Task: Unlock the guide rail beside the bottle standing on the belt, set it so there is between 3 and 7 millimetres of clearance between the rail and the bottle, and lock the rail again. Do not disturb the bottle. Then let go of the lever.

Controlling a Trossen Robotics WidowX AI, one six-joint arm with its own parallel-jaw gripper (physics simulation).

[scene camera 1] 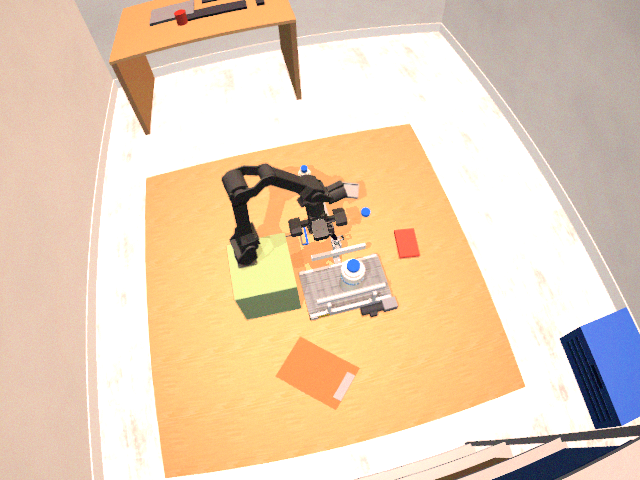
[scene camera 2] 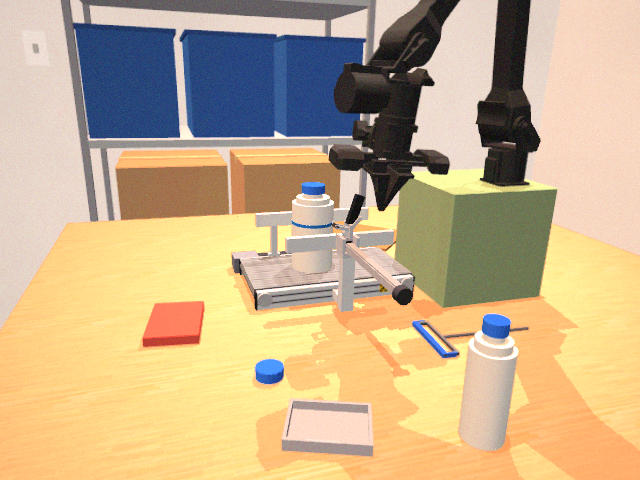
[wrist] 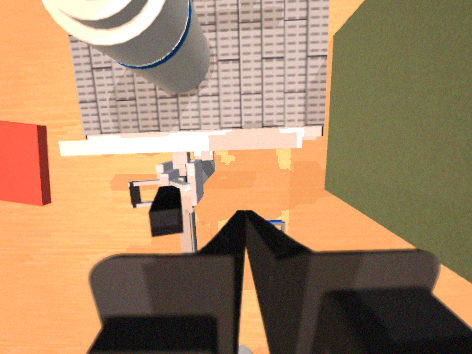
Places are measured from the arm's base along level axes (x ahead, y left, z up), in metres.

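Pixels of known places: gripper, fingertip midpoint: [scene camera 2: 380,210] [wrist: 244,217]; arm's base, origin of the base link: [scene camera 1: 246,258] [scene camera 2: 503,182].
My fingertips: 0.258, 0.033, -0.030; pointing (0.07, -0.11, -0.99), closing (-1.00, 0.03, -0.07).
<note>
Ahead of a thing's pixels: the offset from my fingertips to its top centre, as dx, dy, dz. "spot": to the spot under its first point.
The white bottle with a blue cap {+0.075, -0.139, +0.019} [scene camera 1: 353,266] [scene camera 2: 312,211] [wrist: 175,60] stands upright on the grey belt {+0.053, -0.133, -0.142} [scene camera 1: 321,289] [scene camera 2: 268,268] [wrist: 270,75]. The near guide rail {spot: +0.051, -0.047, -0.053} [scene camera 1: 338,252] [scene camera 2: 310,243] [wrist: 150,144] runs along the belt's near side, with a visible gap to the bottle; its width in millimetres cannot be told. The black lever {+0.042, -0.008, +0.028} [scene camera 2: 355,208] [wrist: 166,215] rises at a tilt from the rail's clamp. My gripper [scene camera 2: 381,208] [wrist: 244,217] is shut and empty, beside the lever on the green block's side, apart from it. Its fingertips are hidden in the first scene view.
A rod with a black end {spot: +0.055, +0.202, -0.056} [scene camera 2: 402,293] sticks out from the clamp. The green block [scene camera 1: 263,273] [scene camera 2: 496,242] [wrist: 400,125] carries the arm. A second rail {spot: +0.052, -0.207, -0.050} [scene camera 1: 351,293] runs along the belt's far side. Another bottle {+0.015, +0.338, -0.032} [scene camera 2: 485,392], a blue cap {+0.222, +0.160, -0.162} [scene camera 2: 269,371], a tray {+0.180, +0.285, -0.162} [scene camera 2: 328,446] and a red block {+0.336, -0.018, -0.162} [scene camera 2: 174,322] are around.
</note>
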